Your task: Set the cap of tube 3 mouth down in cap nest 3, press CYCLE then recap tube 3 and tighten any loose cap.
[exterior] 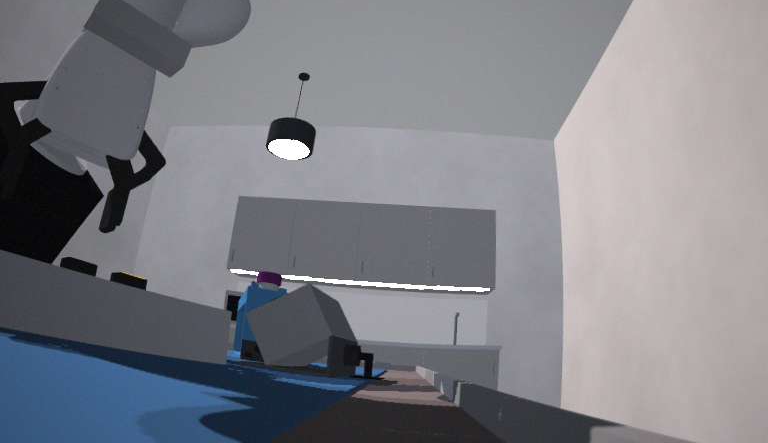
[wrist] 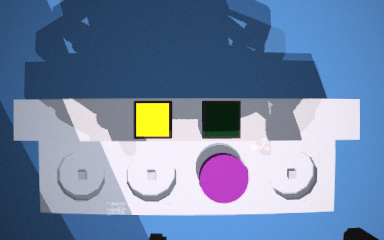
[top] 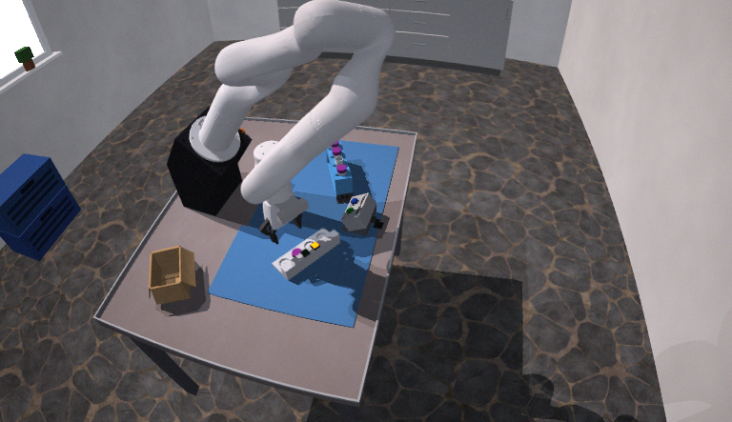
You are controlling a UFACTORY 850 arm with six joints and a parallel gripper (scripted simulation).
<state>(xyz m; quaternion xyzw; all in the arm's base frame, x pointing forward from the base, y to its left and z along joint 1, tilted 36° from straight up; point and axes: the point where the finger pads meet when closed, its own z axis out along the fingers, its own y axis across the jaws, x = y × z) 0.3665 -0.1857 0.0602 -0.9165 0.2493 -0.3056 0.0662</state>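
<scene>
My gripper is now 3 cm short of the magenta cap, 1 cm to the left of it and 9 cm above it. From my hand the other things lie so: grey key housing 17 cm ahead, 19 cm to the left, 5 cm below; blue key 16 cm ahead, 21 cm to the left, 4 cm below; green key 15 cm ahead, 17 cm to the left, 4 cm below.
</scene>
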